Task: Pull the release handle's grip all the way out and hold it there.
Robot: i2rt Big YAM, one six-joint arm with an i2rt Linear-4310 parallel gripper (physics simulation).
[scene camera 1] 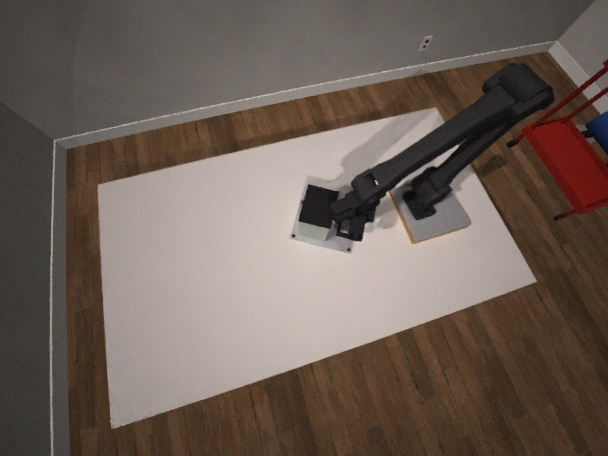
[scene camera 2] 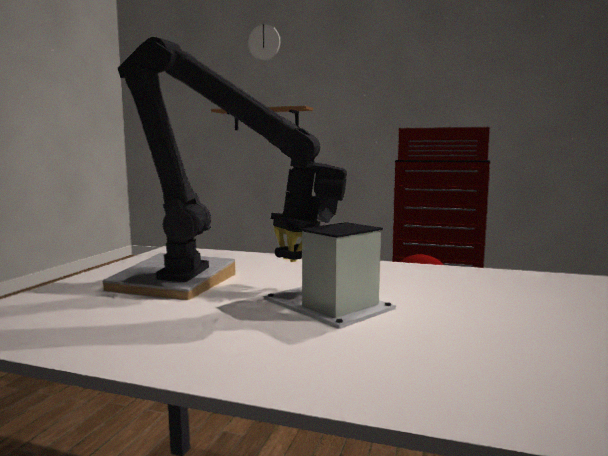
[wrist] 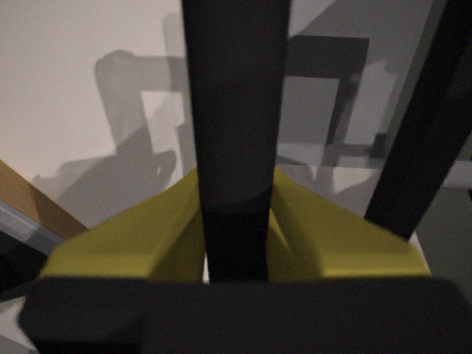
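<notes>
The release handle's black grip (scene camera 2: 286, 252) (wrist: 239, 100) is a thick bar at the side of a pale green box (scene camera 1: 315, 231) (scene camera 2: 357, 272) with a black lid (scene camera 1: 318, 206) (scene camera 2: 344, 229). In the wrist view the bar runs from the top edge down between the yellow fingers, apart from the lid's dark edge at the right. My gripper (scene camera 2: 290, 251) (wrist: 235, 176) points down and is shut on the grip, one finger pressed to each side. How the handle joins the box is hidden. In scene camera 1 my wrist covers the fingers.
The box stands on a grey base plate (scene camera 1: 324, 244) (scene camera 2: 364, 314) with dark bolts, on a white table (scene camera 1: 210, 300) (scene camera 2: 450, 350). My arm's wooden-edged base board (scene camera 1: 445, 225) (scene camera 2: 212, 280) lies close to the handle's side. A red cart (scene camera 1: 567, 162) stands beyond the table.
</notes>
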